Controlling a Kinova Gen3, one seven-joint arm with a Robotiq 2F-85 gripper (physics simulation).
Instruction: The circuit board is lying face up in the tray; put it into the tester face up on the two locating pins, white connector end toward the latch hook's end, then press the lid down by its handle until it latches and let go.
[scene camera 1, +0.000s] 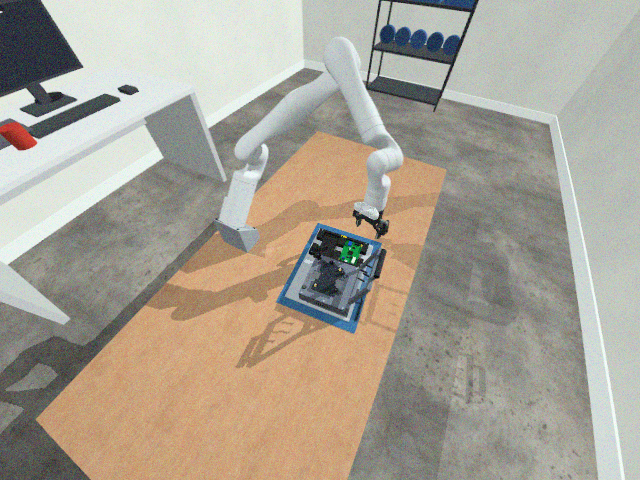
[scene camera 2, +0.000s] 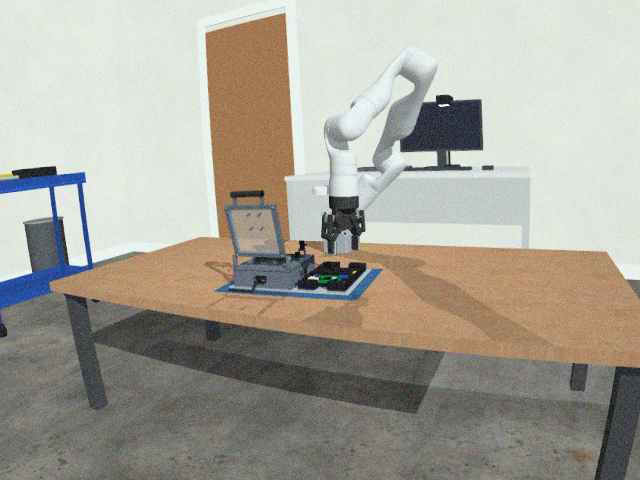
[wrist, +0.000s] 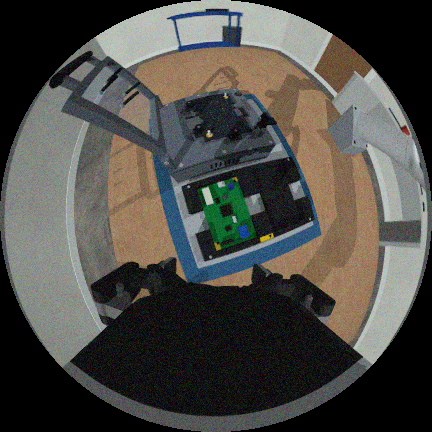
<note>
My gripper (scene camera 2: 344, 252) is open and holds nothing. Also in view: a green circuit board (wrist: 226, 212). I also see a tester lid (scene camera 2: 255, 230) and a tester plate (wrist: 219, 119).
The tester lid also shows in scene camera 1 (scene camera 1: 370, 270) and in the wrist view (wrist: 109, 96). My gripper shows as well in the wrist view (wrist: 214, 269).
</note>
